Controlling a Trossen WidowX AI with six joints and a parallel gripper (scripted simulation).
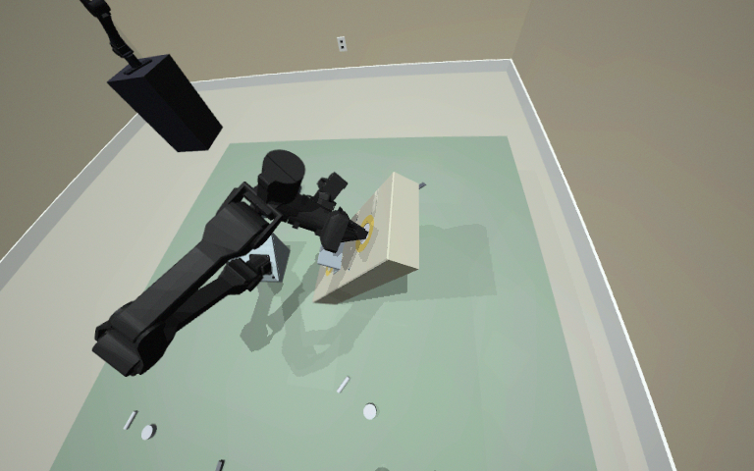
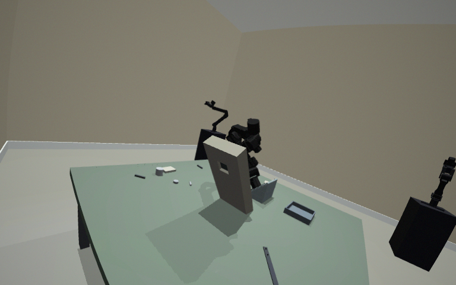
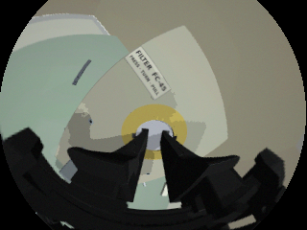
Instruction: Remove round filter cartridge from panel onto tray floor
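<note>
The round filter cartridge lies 10 mm ahead of my gripper tip and 10 mm below it. The rest, counted from my gripper tip: shallow grey tray: 420 mm behind, 290 mm to the left, 250 mm below; beige service panel: 40 mm behind, 80 mm below.
</note>
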